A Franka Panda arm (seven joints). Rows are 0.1 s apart.
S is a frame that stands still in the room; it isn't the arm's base.
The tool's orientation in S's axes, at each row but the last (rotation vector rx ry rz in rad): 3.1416, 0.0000, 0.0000; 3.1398, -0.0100, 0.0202; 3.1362, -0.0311, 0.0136; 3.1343, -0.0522, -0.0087; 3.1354, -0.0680, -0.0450
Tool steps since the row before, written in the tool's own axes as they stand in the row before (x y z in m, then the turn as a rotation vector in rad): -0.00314, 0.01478, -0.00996, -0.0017, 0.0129, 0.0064; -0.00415, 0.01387, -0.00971, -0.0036, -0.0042, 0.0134; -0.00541, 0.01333, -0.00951, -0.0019, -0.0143, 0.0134; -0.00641, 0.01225, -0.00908, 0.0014, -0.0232, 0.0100; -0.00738, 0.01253, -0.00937, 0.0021, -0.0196, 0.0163
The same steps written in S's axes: -0.00314, -0.01478, 0.00996, -0.0017, -0.0129, -0.0064; -0.00436, -0.01383, 0.00968, -0.0034, 0.0042, -0.0135; -0.00576, -0.01317, 0.00953, -0.0015, 0.0143, -0.0135; -0.00676, -0.01197, 0.00920, 0.0021, 0.0231, -0.0102; -0.00764, -0.01216, 0.00965, 0.0025, 0.0194, -0.0165
